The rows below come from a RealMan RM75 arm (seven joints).
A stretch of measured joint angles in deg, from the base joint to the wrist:
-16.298 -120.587 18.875 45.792 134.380 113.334 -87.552
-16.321 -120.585 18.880 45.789 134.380 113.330 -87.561
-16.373 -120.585 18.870 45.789 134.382 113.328 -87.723
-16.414 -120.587 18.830 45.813 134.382 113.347 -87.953
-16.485 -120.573 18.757 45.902 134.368 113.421 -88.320
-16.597 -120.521 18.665 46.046 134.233 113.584 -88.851
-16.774 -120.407 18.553 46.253 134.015 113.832 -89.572
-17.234 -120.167 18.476 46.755 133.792 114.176 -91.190
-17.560 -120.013 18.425 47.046 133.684 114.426 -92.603
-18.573 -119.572 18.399 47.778 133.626 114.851 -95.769
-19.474 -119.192 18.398 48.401 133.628 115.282 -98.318
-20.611 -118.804 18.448 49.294 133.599 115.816 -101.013
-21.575 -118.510 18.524 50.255 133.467 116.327 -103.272
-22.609 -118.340 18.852 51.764 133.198 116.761 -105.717
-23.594 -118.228 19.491 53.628 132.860 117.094 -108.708
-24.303 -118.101 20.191 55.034 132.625 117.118 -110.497
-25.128 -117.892 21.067 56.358 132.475 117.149 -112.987
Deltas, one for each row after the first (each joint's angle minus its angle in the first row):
-0.023 0.002 0.005 -0.003 0.000 -0.004 -0.009
-0.075 0.002 -0.005 -0.003 0.002 -0.006 -0.171
-0.116 0.000 -0.045 0.021 0.002 0.013 -0.401
-0.187 0.014 -0.118 0.110 -0.012 0.087 -0.768
-0.299 0.066 -0.210 0.254 -0.147 0.250 -1.299
-0.476 0.180 -0.322 0.461 -0.365 0.498 -2.020
-0.936 0.420 -0.399 0.963 -0.588 0.842 -3.638
-1.262 0.574 -0.450 1.254 -0.696 1.092 -5.051
-2.275 1.015 -0.476 1.986 -0.754 1.517 -8.217
-3.176 1.395 -0.477 2.609 -0.752 1.948 -10.766
-4.313 1.783 -0.427 3.502 -0.781 2.482 -13.461
-5.277 2.077 -0.351 4.463 -0.913 2.993 -15.720
-6.311 2.247 -0.023 5.972 -1.182 3.427 -18.165
-7.296 2.359 0.616 7.836 -1.520 3.760 -21.156
-8.005 2.486 1.316 9.242 -1.755 3.784 -22.945
-8.830 2.695 2.192 10.566 -1.905 3.815 -25.435

